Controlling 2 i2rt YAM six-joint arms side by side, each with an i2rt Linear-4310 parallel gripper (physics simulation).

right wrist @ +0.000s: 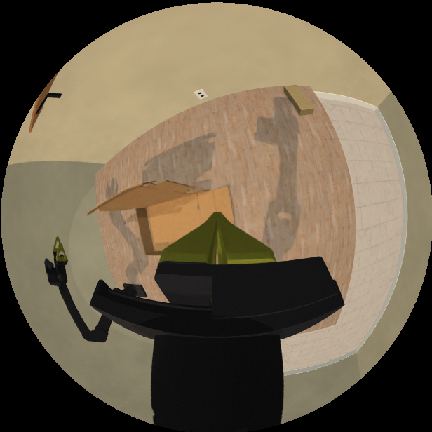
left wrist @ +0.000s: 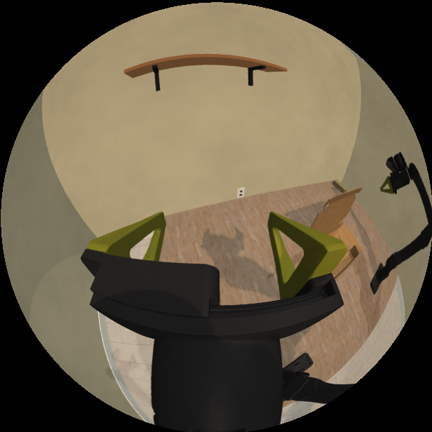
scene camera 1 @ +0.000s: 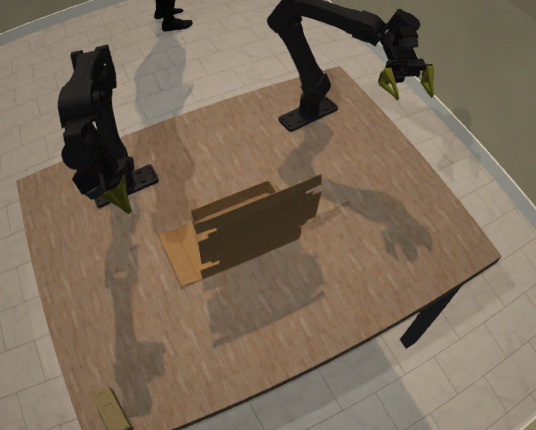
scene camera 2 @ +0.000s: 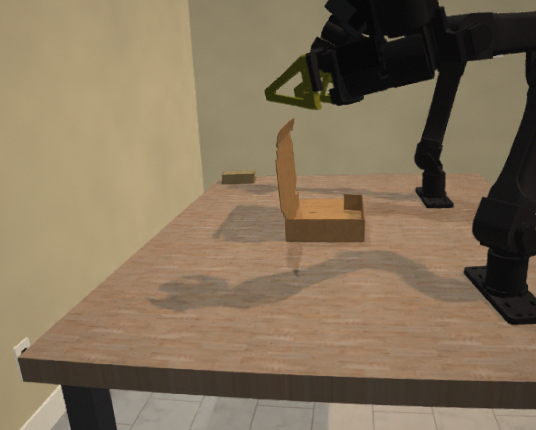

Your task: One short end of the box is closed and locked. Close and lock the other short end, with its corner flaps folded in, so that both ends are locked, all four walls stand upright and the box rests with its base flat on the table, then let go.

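Places are measured from the left arm's base along level axes (x ahead, y left, z up), in metres.
Pixels of known places: left gripper, fingertip midpoint: (scene camera 1: 415, 97) (scene camera 2: 281, 94); right gripper, fingertip midpoint: (scene camera 1: 129, 212); left arm's base, link origin: (scene camera 1: 308, 114) (scene camera 2: 504, 294); right arm's base, link origin: (scene camera 2: 433, 198).
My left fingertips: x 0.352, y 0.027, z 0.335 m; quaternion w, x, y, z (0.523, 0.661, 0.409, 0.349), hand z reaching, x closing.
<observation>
For each thing: its top centre in the pictures, then the offset to it from my left fingertips. "*": a spot on its surface instead.
- end flap, surface spot: (scene camera 1: 180, 255) * dz -0.330, dx -0.124, dy -0.618 m
- corner flap, surface spot: (scene camera 2: 353, 202) * dz -0.309, dx -0.178, dy -0.543 m
- small olive block, top centre: (scene camera 1: 109, 410) (scene camera 2: 238, 172) dz -0.300, dx +0.152, dy -0.973 m
The cardboard box (scene camera 1: 250, 227) (scene camera 2: 325, 230) (right wrist: 175, 220) rests on its base, its large lid (scene camera 2: 287, 175) (left wrist: 337, 212) raised. The short end near in scene camera 2 stands closed. At the other end, the end flap (scene camera 1: 180, 255) (right wrist: 220, 197) lies folded out flat on the table. A corner flap (scene camera 2: 353, 202) (left wrist: 354, 251) stands folded inward at that end, at the back wall; the other corner is unclear. My right gripper (scene camera 1: 130, 212) (right wrist: 216, 217) is shut and empty, above the table beyond the open end. My left gripper (scene camera 1: 415, 97) (left wrist: 216, 217) is open and empty, high beyond the table's right edge.
A small olive block (scene camera 1: 112, 409) (scene camera 2: 238, 177) (right wrist: 299, 100) lies at the table's corner, far from the box. The arm bases (scene camera 1: 308, 114) (scene camera 2: 434, 197) are bolted along the table's back side. A wall shelf (left wrist: 205, 60) hangs beyond the table.
</observation>
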